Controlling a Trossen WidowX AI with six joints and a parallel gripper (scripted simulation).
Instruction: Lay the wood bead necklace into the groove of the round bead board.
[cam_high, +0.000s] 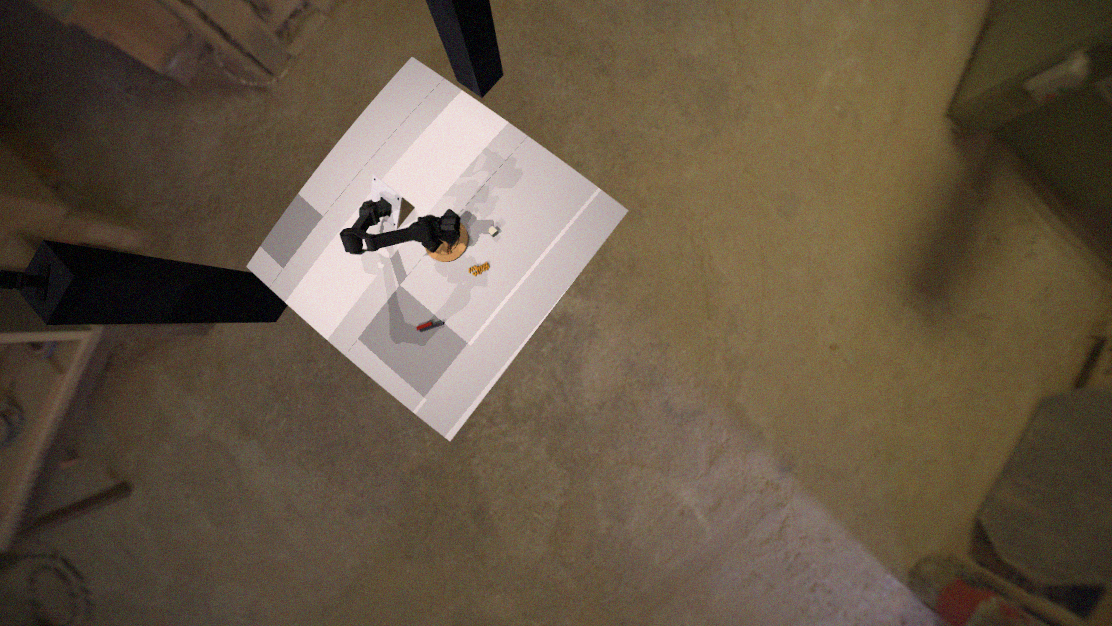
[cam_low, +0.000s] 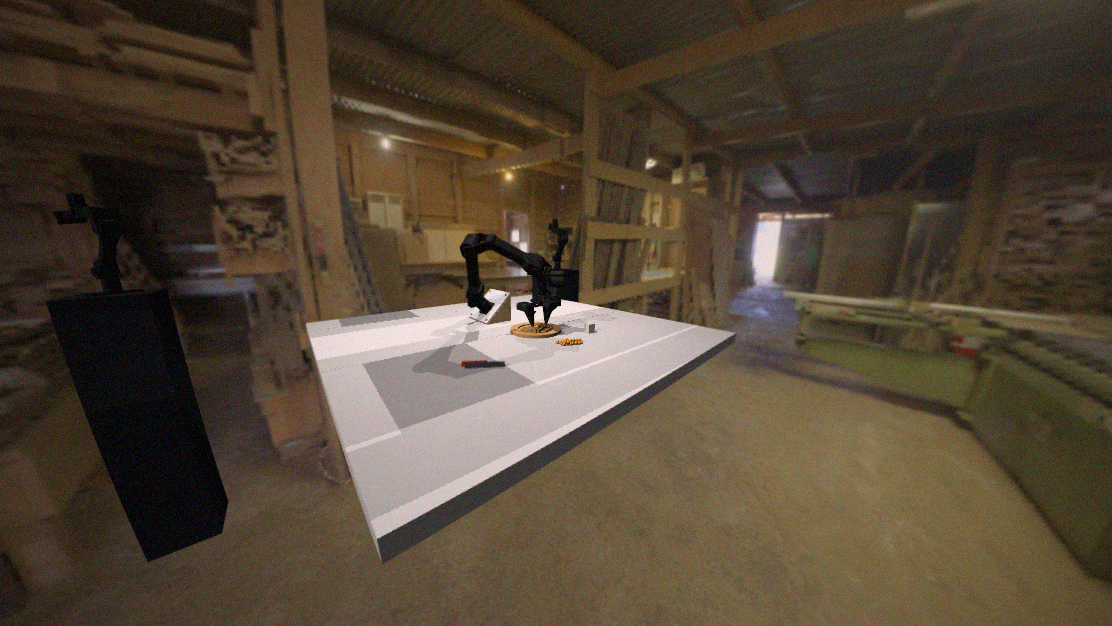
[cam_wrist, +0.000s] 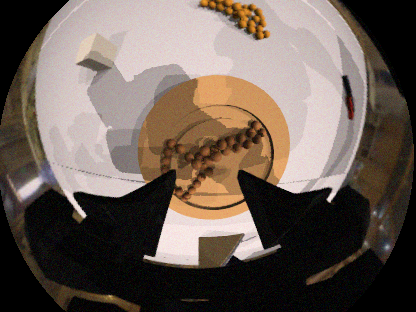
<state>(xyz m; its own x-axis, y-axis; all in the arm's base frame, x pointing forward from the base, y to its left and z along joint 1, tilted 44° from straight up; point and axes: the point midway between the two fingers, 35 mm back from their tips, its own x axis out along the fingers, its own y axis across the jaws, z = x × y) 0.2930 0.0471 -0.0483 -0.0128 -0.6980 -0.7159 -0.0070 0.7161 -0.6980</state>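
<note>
Now: gripper tip 150 mm short of the small grey cube and 140 mm to the right of it. The rest, counted from my gripper tip: black marker (180 mm ahead, 360 mm to the right, 20 mm below).
</note>
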